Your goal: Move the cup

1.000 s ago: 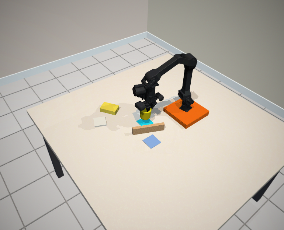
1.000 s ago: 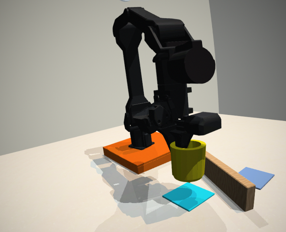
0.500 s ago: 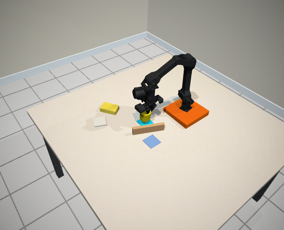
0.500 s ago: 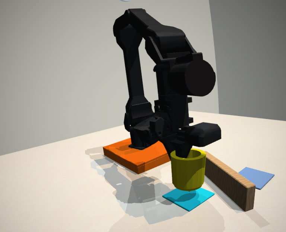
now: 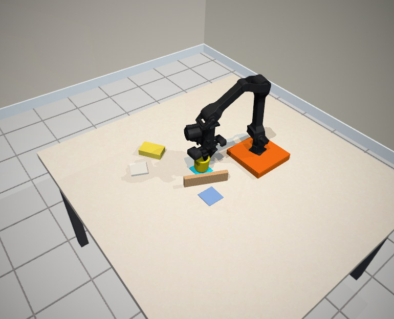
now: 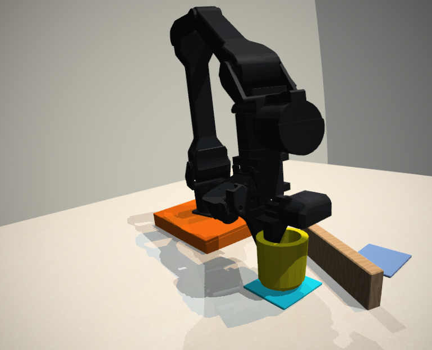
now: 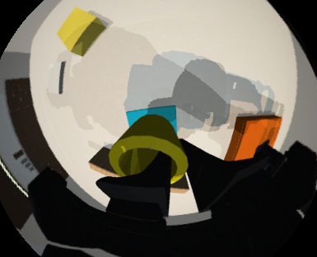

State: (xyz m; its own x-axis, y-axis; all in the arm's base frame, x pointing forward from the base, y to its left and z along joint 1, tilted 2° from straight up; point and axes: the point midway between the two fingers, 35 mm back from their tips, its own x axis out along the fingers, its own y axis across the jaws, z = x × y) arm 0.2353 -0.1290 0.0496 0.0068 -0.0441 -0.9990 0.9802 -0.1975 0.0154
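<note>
The cyan pad lies 5 cm below my gripper tip and 3 cm ahead of it. Also, from my gripper tip: yellow cup: 2 cm ahead; then pale blue pad: 13 cm to the left, 13 cm ahead, 5 cm below; then wooden bar: 8 cm ahead, 6 cm to the left, 2 cm below.
</note>
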